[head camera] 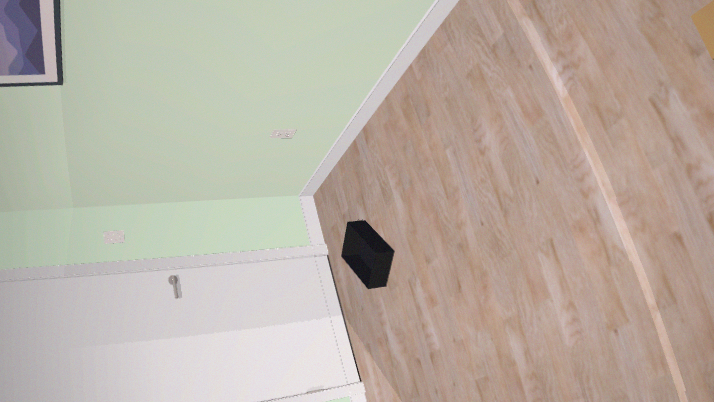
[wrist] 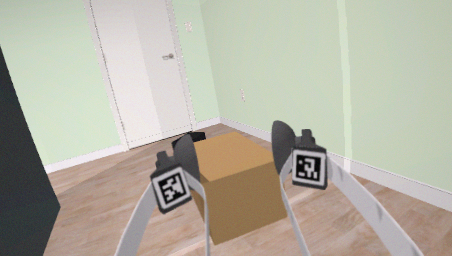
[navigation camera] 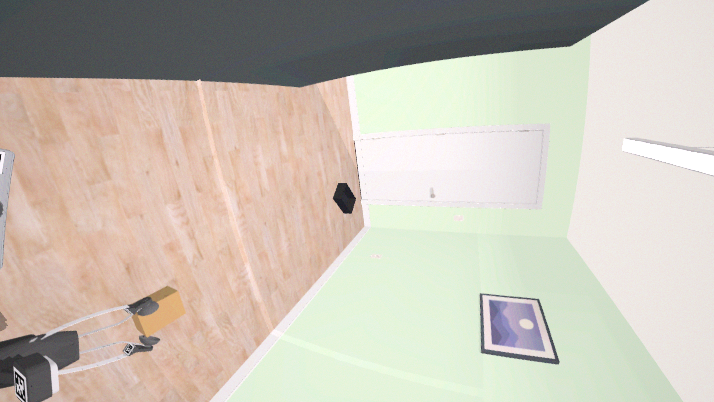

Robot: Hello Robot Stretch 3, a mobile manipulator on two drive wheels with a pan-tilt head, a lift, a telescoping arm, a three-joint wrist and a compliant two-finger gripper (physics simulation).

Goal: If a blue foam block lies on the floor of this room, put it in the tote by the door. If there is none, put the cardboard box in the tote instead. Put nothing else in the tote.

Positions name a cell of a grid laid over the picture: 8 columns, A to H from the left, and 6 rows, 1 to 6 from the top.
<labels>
gripper: wrist E4; navigation camera B5; not seen in the head camera view (out of frame)
</labels>
